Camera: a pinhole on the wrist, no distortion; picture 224 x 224 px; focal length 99.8 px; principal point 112.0 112.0 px. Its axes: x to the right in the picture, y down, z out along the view. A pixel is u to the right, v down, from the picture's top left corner.
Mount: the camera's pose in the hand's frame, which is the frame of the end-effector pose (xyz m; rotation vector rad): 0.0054 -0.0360 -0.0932 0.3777 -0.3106 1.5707
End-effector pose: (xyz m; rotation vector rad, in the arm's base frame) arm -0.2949 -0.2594 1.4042 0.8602 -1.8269 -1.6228
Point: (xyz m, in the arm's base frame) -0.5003 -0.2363 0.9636
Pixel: 66 92
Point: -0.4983 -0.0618 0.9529
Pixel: 83 120
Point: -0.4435 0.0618 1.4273
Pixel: 194 163
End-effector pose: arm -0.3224 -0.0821 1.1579 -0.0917 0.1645 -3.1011
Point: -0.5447 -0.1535 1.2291
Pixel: outside the picture
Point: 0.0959 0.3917 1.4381
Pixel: 60 205
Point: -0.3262 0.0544 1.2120
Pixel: 88 119
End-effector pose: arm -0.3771 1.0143 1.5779 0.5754 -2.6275 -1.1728
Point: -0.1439 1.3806 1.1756
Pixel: 139 193
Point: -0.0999 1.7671 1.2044
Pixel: 189 215
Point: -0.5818 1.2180 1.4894
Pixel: 219 81
